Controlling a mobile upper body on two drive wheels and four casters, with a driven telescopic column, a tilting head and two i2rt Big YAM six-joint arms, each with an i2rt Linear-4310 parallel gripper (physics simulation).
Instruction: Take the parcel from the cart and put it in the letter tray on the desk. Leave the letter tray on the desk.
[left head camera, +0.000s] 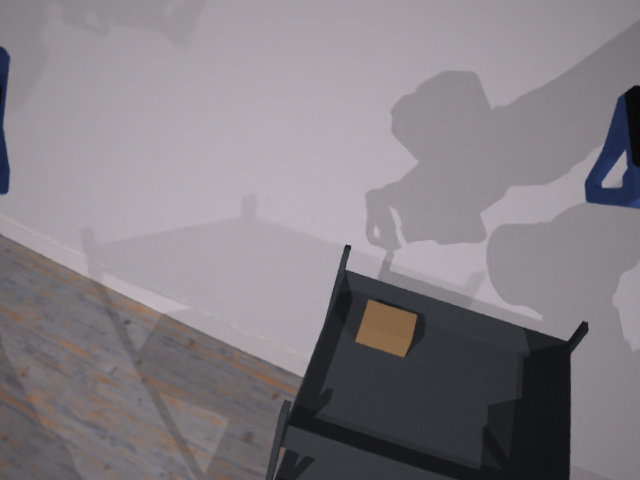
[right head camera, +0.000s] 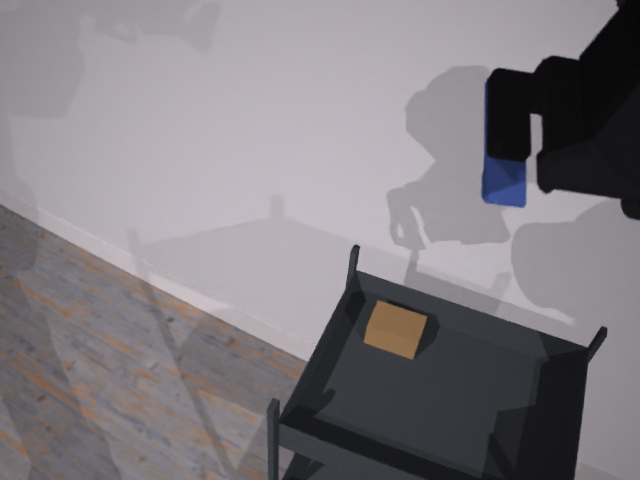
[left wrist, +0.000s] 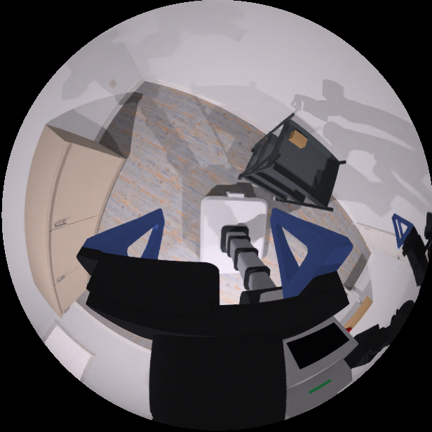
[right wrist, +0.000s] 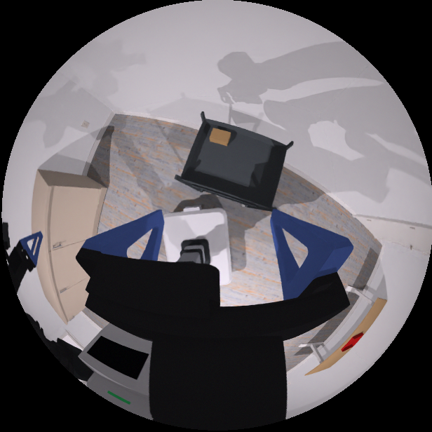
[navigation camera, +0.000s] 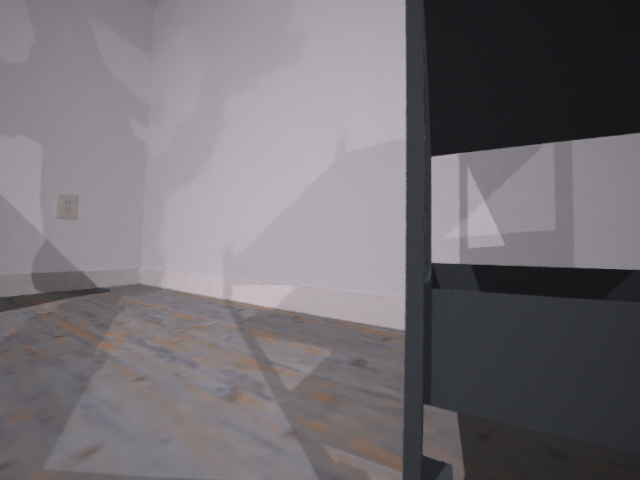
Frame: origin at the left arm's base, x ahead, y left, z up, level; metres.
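Where they show: right gripper, fingertip midpoint: (right head camera: 558, 198).
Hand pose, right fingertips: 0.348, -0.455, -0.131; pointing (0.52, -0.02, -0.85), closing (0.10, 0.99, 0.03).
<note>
After its pixels a point has its place, as x, y, z.
The parcel (left head camera: 386, 328) {0.670, -0.476, -0.697} (right head camera: 395, 329) {0.670, -0.480, -0.697} (left wrist: 298, 139) (right wrist: 220, 136), a small orange-brown box, lies in the back left corner of the top tray of the dark grey cart (left head camera: 439, 307) {0.712, -0.584, -0.695} (right head camera: 465, 321) {0.700, -0.612, -0.714} (left wrist: 310, 167) (right wrist: 230, 162) (navigation camera: 414, 232) {0.480, -0.275, -1.176}. My left gripper (left wrist: 216, 214) and my right gripper (right wrist: 216, 215) are both open and empty, held high and apart from the parcel and cart. A red thing (left wrist: 349, 329) (right wrist: 352, 342), apparently the letter tray, is on the brown-topped desk (left wrist: 361, 312) (right wrist: 372, 320) at the lower right of both wrist views. Its inside is too small to make out.
A wall runs close behind the cart. A beige cabinet (left wrist: 80, 200) (right wrist: 77, 215) stands at the left in both wrist views. My white base (left wrist: 212, 215) (right wrist: 217, 235) is close to the cart's near side. A wall socket (navigation camera: 67, 206) {1.480, 0.996, -1.010} shows at the left in the navigation view.
</note>
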